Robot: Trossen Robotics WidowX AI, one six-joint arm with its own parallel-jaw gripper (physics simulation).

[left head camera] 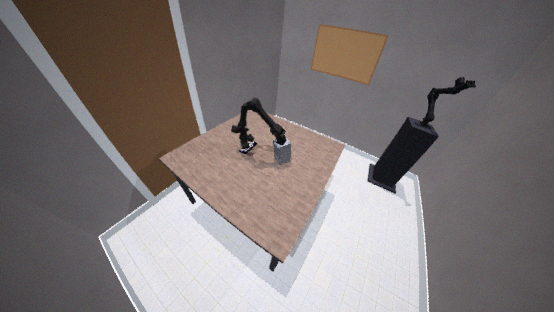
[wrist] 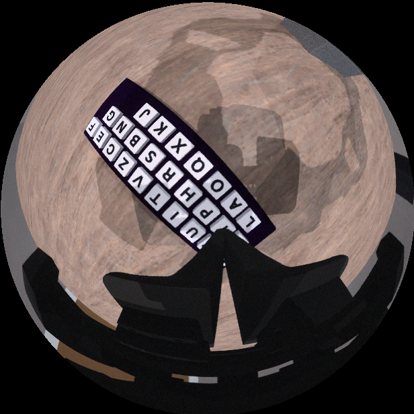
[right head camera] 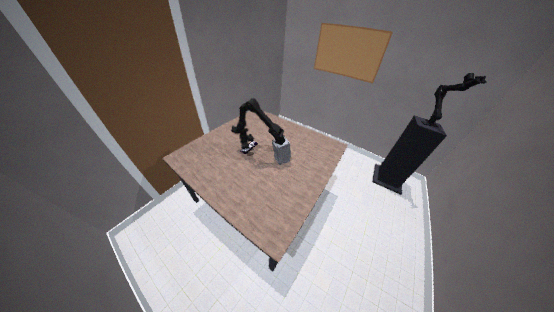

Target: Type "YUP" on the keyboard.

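Pixels of known places: arm's base, origin of the base link: (left head camera: 281, 141) (right head camera: 280, 141).
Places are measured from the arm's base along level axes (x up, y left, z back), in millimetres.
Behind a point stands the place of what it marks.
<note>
The dark purple keyboard (left head camera: 250, 146) @[z -302, x -185, y 18 mm] (right head camera: 251, 146) @[z -300, x -187, y 12 mm] (wrist: 170, 173) with white letter keys lies on the table, slanted in the wrist view, its letters upside down there. My gripper (left head camera: 244, 145) @[z -321, x -181, y 81 mm] (right head camera: 244, 146) @[z -321, x -181, y 81 mm] (wrist: 222, 234) is shut and empty, fingertips over the keyboard's lower right end in the wrist view. The tips largely cover the key beside P; its letter is not readable. The P key (wrist: 206, 212) and U key (wrist: 191, 231) show just beyond the tips. The keys near the D and W corner are partly hidden. Whether the tips touch a key, I cannot tell.
The arm's grey base block (left head camera: 282, 153) @[z 41, x -79, y 39 mm] (right head camera: 282, 153) @[z 45, x -81, y 32 mm] (wrist: 332, 50) stands on the wooden table (left head camera: 240, 185) @[z -99, x -205, y 402 mm] (right head camera: 240, 185) @[z -90, x -205, y 399 mm], to the right of the keyboard in the head views. A black pedestal (left head camera: 405, 152) (right head camera: 412, 154) with another arm stands on the floor away from the table.
</note>
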